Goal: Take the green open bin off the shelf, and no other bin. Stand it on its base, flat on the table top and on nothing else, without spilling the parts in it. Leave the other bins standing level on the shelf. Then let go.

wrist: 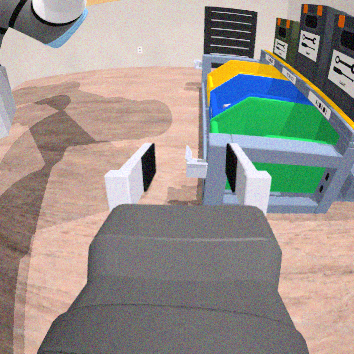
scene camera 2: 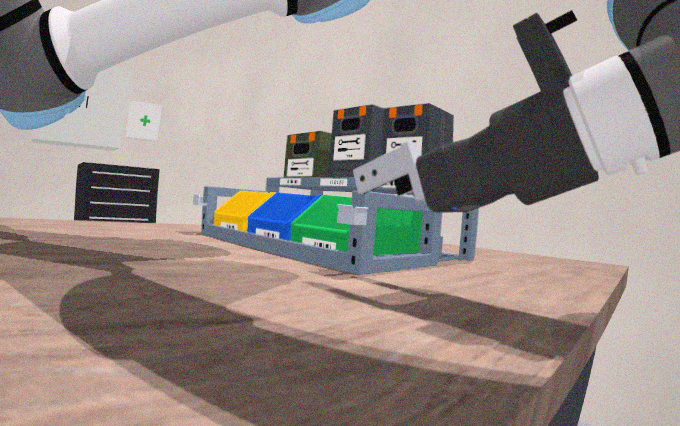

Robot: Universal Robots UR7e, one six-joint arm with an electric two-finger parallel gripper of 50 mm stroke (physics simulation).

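Places are measured from the arm's base along level axes (x ahead, y left, z up), in centimetres.
Where they show: gripper, fingertip midpoint: (wrist: 190,157) (scene camera 2: 378,183).
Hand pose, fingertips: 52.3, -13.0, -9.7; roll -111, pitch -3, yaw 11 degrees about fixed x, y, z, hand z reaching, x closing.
Note:
After its pixels a point has its place, as x, y, z.
The green open bin (scene camera 2: 321,223) {56.7, 3.3, -14.5} (wrist: 280,117) {61.8, 4.2, -13.2} stands upright at the near end of the shelf's low front level, behind the end frame. Its floor and any parts are hidden. The blue bin (scene camera 2: 281,213) {56.3, 14.6, -13.9} (wrist: 255,86) {58.5, 15.0, -12.8} stands next to it, with a small pale part showing inside in the wrist view. The yellow bin (scene camera 2: 239,208) {53.1, 25.4, -13.8} (wrist: 245,69) {56.8, 26.0, -12.6} stands beyond. All three look level on the grey shelf (scene camera 2: 396,262) {59.2, -9.0, -17.9} (wrist: 275,146) {59.0, -8.6, -10.3}. My gripper (scene camera 2: 377,183) {52.3, -13.0, -9.7} (wrist: 190,157) {52.3, -13.0, -9.7} is open and empty, above and outside the shelf's near front corner, apart from the green bin.
A pale bracket (scene camera 2: 352,214) {51.4, -10.5, -12.7} (wrist: 196,169) {52.4, -10.6, -12.8} juts from the near front corner post. An olive case (scene camera 2: 321,155) {64.7, 17.8, -3.5} (wrist: 283,37) {63.4, 21.1, -3.2} and dark grey cases stand on the raised rear level. A black cabinet (scene camera 2: 117,193) (wrist: 230,31) stands in the background. The wooden table top (scene camera 2: 200,351) {32.7, -25.3, -18.8} (wrist: 110,122) {34.1, 5.6, -18.8} extends in front.

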